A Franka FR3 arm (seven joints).
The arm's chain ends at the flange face. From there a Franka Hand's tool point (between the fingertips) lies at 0.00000 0.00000 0.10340 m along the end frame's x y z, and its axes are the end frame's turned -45 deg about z.
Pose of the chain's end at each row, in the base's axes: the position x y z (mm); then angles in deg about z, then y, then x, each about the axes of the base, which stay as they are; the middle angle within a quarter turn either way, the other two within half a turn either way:
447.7 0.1 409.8 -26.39 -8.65 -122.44
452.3 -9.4 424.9 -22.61 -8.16 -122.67
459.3 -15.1 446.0 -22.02 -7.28 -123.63
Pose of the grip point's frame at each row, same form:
432.1 86.4 355.0 -71.39 -8.65 -122.44
437.6 76.8 369.6 -67.61 -8.16 -122.67
446.2 70.3 389.2 -67.02 -7.28 -123.63

